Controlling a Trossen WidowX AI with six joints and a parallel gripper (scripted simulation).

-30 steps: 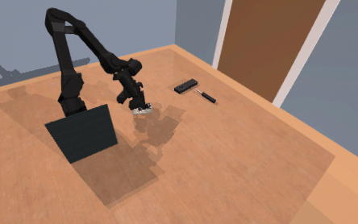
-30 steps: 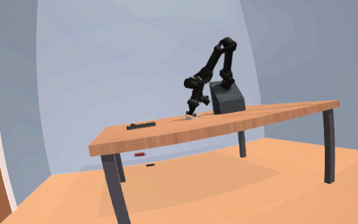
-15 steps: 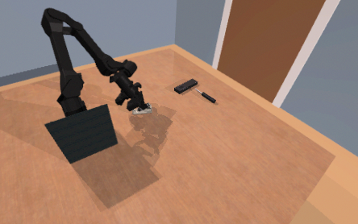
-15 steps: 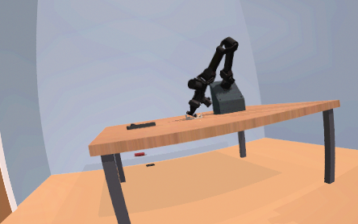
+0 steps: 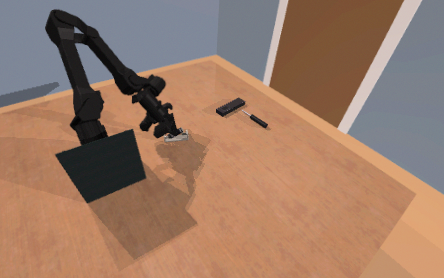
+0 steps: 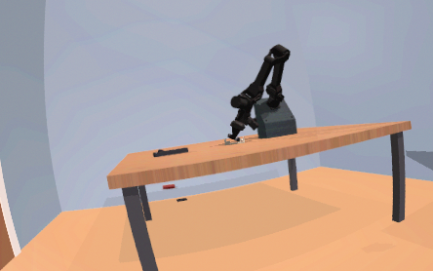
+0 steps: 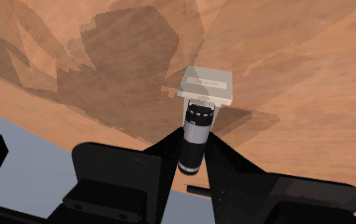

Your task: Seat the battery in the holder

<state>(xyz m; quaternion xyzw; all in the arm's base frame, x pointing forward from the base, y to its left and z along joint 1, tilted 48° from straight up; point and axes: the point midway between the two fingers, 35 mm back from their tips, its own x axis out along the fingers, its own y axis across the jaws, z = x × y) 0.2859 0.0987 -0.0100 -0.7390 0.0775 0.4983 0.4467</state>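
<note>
The battery lies 10 mm above my gripper tip. From my gripper tip the other things lie so: black-handled tool 350 mm ahead, 100 mm to the right, 10 mm below.
</note>
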